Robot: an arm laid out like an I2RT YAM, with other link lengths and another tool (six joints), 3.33 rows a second.
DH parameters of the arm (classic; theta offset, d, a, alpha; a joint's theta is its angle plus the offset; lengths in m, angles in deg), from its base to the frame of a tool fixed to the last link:
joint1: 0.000 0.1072 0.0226 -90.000
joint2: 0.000 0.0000 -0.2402 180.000
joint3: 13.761 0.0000 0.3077 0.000
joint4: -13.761 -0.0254 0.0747 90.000
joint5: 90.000 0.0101 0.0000 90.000
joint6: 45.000 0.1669 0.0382 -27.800
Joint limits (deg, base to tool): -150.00..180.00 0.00..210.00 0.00..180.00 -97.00..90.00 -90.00..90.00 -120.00..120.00
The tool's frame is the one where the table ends.
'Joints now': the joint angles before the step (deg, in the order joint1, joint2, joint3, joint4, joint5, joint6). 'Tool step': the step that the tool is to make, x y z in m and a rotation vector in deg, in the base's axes. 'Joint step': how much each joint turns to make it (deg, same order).
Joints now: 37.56, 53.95, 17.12, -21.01, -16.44, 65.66
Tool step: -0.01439, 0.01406, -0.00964, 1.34, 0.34, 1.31
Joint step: 4.54, 1.57, -1.75, 4.90, 0.71, 3.53
